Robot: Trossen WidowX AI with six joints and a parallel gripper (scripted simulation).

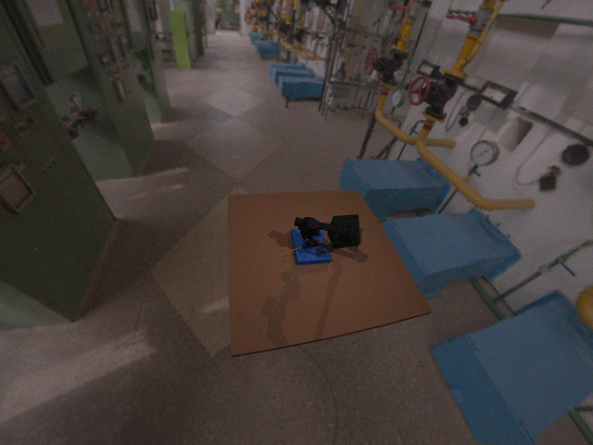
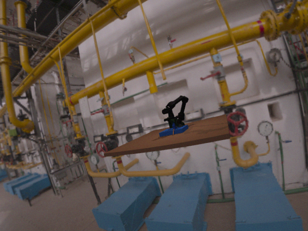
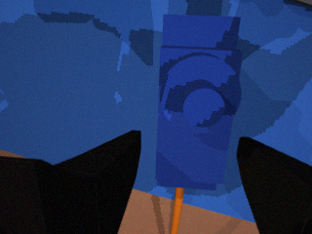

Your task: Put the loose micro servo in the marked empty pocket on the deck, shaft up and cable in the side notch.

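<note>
The blue robot deck is 1 cm behind my gripper tip, 3 cm to the right of it and 7 cm below it.
</note>
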